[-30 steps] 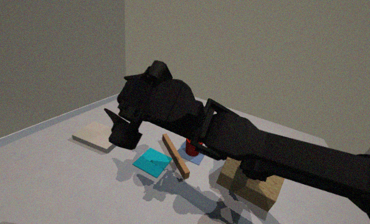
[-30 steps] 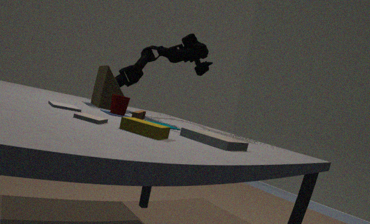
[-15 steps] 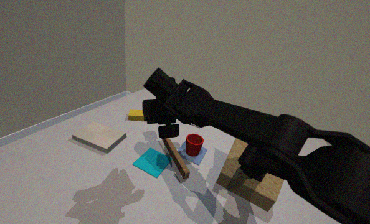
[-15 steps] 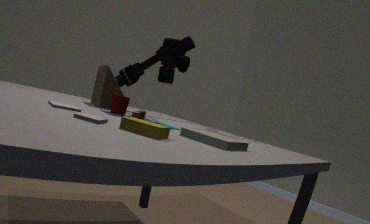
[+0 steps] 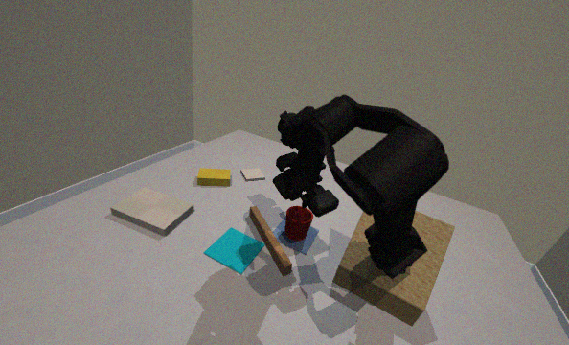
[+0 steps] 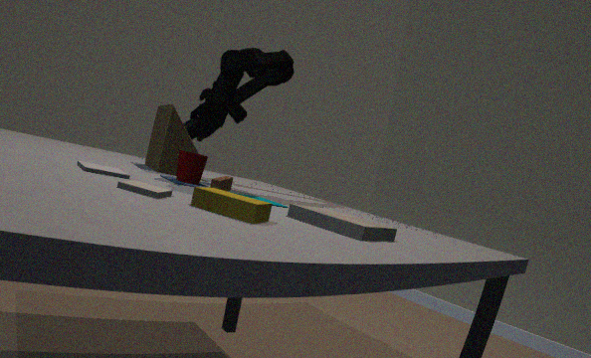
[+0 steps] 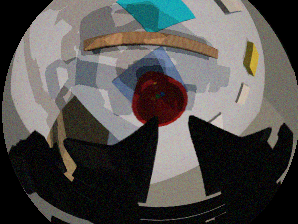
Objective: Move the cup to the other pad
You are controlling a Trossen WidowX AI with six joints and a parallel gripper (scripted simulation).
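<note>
Now: the dark red cup 70 mm below my gripper tip. The rest, counted from my gripper tip: teal pad 100 mm ahead, 140 mm to the left, 120 mm below; brown stick 50 mm ahead, 70 mm to the left, 100 mm below; light blue pad 120 mm below.
</note>
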